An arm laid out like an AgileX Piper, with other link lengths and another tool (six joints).
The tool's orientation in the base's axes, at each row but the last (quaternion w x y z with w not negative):
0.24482 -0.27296 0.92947 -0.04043
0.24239 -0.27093 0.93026 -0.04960
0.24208 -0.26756 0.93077 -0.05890
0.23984 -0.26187 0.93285 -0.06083
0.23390 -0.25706 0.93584 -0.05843
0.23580 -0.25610 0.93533 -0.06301
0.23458 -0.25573 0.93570 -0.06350
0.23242 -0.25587 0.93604 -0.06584
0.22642 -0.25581 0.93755 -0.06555
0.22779 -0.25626 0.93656 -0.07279
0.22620 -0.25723 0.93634 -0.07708
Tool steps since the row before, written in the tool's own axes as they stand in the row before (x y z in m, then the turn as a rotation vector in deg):
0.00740 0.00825 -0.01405 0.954 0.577 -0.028
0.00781 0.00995 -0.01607 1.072 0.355 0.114
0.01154 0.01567 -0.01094 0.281 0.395 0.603
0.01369 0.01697 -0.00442 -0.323 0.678 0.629
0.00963 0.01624 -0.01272 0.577 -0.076 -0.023
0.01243 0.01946 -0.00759 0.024 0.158 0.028
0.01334 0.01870 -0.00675 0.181 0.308 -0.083
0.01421 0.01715 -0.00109 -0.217 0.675 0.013
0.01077 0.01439 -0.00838 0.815 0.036 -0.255
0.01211 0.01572 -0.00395 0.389 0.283 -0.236
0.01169 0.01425 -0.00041 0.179 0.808 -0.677
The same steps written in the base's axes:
-0.01614 0.00227 0.00739 -0.992 -0.015 -0.509
-0.01820 0.00369 0.00857 -0.905 -0.261 -0.634
-0.02117 0.00702 0.00100 -0.103 0.200 -0.740
-0.02015 0.00738 -0.00587 0.232 0.755 -0.580
-0.02062 0.00895 0.00359 -0.414 -0.359 -0.197
-0.02175 0.01041 -0.00304 -0.076 0.124 -0.072
-0.02170 0.00931 -0.00394 -0.315 0.173 -0.074
-0.01902 0.00752 -0.00890 -0.131 0.691 -0.088
-0.01857 0.00696 -0.00020 -0.758 -0.382 -0.101
-0.01812 0.00735 -0.00520 -0.533 0.048 -0.014
-0.01550 0.00617 -0.00784 -0.812 0.618 0.320

